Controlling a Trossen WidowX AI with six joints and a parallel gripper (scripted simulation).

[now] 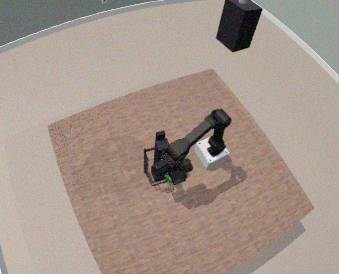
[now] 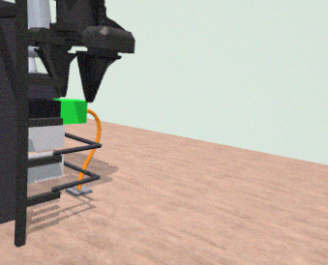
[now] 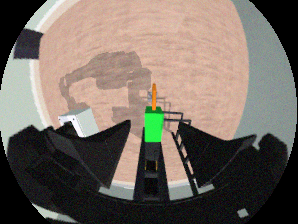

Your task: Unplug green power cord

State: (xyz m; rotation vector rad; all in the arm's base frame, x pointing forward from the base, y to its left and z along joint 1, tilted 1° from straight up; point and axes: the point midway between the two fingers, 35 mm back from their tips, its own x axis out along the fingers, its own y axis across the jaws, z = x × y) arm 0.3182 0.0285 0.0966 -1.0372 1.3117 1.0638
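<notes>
My gripper tip is now 3 cm to the left of the green plug and 1 cm above it.
</notes>
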